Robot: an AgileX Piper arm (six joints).
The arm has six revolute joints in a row. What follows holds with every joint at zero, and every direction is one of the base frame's. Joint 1 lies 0.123 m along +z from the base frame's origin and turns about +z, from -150 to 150 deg. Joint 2 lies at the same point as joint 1 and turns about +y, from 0 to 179.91 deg. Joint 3 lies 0.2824 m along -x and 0.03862 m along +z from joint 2 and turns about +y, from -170 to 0 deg. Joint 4 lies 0.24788 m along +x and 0.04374 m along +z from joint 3 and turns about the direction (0.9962, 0, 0.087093), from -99.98 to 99.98 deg. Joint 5 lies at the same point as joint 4 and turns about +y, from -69.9 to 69.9 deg. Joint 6 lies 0.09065 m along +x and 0.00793 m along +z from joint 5 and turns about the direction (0.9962, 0, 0.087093), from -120 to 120 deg. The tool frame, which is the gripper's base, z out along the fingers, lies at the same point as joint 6; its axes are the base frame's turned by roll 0, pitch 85.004 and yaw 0 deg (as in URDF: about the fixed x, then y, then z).
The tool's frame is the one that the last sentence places.
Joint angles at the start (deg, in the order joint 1, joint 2, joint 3, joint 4, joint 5, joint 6):
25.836, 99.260, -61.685, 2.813, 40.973, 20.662
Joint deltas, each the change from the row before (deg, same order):
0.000, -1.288, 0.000, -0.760, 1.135, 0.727
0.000, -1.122, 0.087, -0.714, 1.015, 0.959
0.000, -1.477, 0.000, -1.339, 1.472, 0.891
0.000, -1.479, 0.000, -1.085, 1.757, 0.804
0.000, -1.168, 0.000, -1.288, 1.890, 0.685
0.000, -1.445, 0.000, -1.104, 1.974, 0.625
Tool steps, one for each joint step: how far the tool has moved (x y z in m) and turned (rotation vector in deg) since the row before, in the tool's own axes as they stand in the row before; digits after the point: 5 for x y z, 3 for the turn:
0.00098, -0.00095, -0.00759, 0.378, -0.308, 0.122
0.00131, -0.00118, -0.00630, 0.420, -0.190, 0.413
0.00138, -0.00203, -0.00863, 0.842, -0.359, -0.086
0.00201, -0.00222, -0.00858, 0.829, -0.059, 0.053
0.00220, -0.00275, -0.00674, 1.182, 0.257, -0.163
0.00260, -0.00295, -0.00823, 1.026, 0.107, -0.040

